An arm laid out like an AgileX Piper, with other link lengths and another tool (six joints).
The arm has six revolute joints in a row. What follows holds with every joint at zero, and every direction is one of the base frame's. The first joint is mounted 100.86 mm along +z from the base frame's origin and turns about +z. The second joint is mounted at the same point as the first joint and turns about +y. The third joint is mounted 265.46 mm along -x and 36.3 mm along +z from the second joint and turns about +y. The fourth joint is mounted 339.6 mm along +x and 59.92 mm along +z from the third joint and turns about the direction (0.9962, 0, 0.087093). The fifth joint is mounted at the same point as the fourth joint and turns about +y. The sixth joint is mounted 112.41 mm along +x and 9.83 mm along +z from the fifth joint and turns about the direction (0.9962, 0, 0.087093). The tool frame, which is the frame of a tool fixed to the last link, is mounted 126.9 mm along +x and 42 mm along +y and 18.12 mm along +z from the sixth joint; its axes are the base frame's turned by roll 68.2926, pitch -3.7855 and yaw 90.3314 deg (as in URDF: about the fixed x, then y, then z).
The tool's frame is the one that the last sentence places.
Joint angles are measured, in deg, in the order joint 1, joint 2, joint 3, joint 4, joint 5, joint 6. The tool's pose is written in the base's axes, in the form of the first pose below.
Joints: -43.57 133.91 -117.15 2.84 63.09 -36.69
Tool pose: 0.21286, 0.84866, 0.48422; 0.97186, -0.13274, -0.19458; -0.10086, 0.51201, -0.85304; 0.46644, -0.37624, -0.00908
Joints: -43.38 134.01 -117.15 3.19 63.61 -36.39
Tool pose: 0.21504, 0.84980, 0.48125; 0.97256, -0.14151, -0.18470; -0.08885, 0.50776, -0.85691; 0.46719, -0.37217, -0.01015
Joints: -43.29 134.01 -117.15 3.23 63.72 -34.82
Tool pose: 0.23949, 0.84453, 0.47896; 0.96754, -0.16660, -0.19003; -0.08069, 0.50893, -0.85702; 0.46863, -0.37135, -0.00991
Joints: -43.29 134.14 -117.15 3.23 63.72 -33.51
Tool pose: 0.26095, 0.83989, 0.47590; 0.96251, -0.18853, -0.19504; -0.07409, 0.50895, -0.85760; 0.46934, -0.37149, -0.01102
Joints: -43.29 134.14 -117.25 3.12 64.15 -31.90
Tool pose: 0.28616, 0.83544, 0.46920; 0.95588, -0.21501, -0.20014; -0.06632, 0.50578, -0.86011; 0.46920, -0.37127, -0.01047
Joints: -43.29 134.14 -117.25 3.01 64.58 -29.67
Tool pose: 0.32120, 0.82767, 0.46021; 0.94538, -0.25173, -0.20711; -0.05557, 0.50159, -0.86332; 0.46910, -0.37094, -0.01048
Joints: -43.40 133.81 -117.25 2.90 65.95 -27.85
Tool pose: 0.35007, 0.82445, 0.44468; 0.93575, -0.28618, -0.20608; -0.04264, 0.48825, -0.87166; 0.46568, -0.36914, -0.00782
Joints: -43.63 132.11 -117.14 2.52 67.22 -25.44
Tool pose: 0.38994, 0.80915, 0.43958; 0.91991, -0.32085, -0.22542; -0.04135, 0.49227, -0.86946; 0.46271, -0.37084, 0.00816
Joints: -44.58 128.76 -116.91 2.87 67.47 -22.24
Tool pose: 0.45642, 0.75987, 0.46290; 0.88895, -0.36712, -0.27386; -0.03816, 0.53649, -0.84304; 0.46118, -0.38035, 0.04196
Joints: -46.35 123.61 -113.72 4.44 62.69 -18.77
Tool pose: 0.54315, 0.65621, 0.52381; 0.83930, -0.40677, -0.36071; -0.02364, 0.63555, -0.77169; 0.46203, -0.39928, 0.08118
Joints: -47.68 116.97 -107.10 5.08 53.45 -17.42
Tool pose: 0.59499, 0.54745, 0.58846; 0.80286, -0.37079, -0.46682; -0.03736, 0.75021, -0.66015; 0.46099, -0.41798, 0.11825
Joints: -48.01 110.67 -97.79 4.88 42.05 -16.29
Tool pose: 0.63014, 0.45370, 0.63014; 0.77443, -0.30831, -0.55245; -0.05636, 0.83612, -0.54564; 0.45907, -0.42607, 0.13572
